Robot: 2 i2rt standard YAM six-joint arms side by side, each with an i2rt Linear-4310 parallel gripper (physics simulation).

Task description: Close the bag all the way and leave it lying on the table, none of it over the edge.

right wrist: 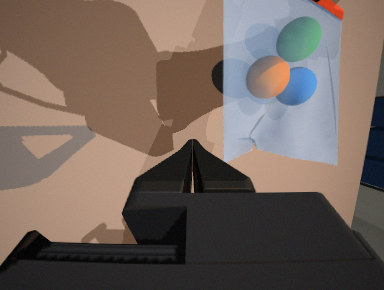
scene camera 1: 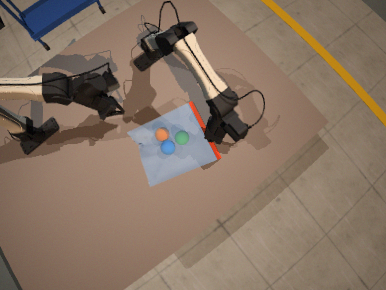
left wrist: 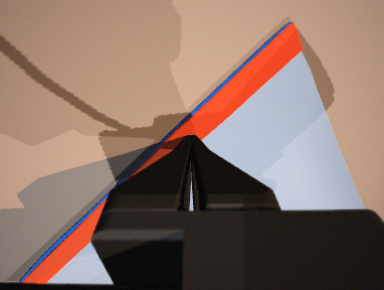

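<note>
The pale blue see-through bag (scene camera 1: 155,167) (left wrist: 320,165) (right wrist: 300,130) lies flat on the table, with an orange ball (scene camera 1: 161,134) (right wrist: 268,77), a green ball (scene camera 1: 182,138) (right wrist: 299,39) and a blue ball (scene camera 1: 168,147) (right wrist: 298,86) inside. Its red strip (scene camera 1: 198,114) (left wrist: 250,80) (right wrist: 331,8) runs along one edge, with a thin blue line beside it in the left wrist view. My left gripper (scene camera 1: 208,140) (left wrist: 191,143) is shut, its tips over the middle part of the strip. My right gripper (scene camera 1: 123,113) (right wrist: 192,145) is shut and empty, beside the bag's left corner.
The table (scene camera 1: 90,220) extends past the bag on all sides; its nearest edge in the scene view is at the lower right. A blue cart (scene camera 1: 37,31) stands on the floor at the upper left. A yellow line (scene camera 1: 330,59) crosses the floor at the upper right.
</note>
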